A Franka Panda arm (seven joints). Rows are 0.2 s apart.
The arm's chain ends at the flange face. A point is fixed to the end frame.
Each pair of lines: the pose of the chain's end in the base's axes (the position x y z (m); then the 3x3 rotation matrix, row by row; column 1 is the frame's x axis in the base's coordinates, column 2 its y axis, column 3 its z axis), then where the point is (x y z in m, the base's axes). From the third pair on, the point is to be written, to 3 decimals.
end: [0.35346 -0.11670 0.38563], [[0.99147 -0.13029 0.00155], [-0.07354 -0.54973 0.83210], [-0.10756 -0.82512 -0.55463]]
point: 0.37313 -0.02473 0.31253
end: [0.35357 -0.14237 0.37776], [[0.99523 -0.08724 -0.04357], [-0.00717 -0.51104 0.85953], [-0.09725 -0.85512 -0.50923]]
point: 0.36834 -0.04555 0.30997
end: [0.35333 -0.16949 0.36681], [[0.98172 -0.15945 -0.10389], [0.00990 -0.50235 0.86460], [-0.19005 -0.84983 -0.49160]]
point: 0.360 -0.072 0.299
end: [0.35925 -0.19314 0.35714], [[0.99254 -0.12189 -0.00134], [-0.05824 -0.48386 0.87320], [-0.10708 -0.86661 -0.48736]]
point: 0.379 -0.096 0.292
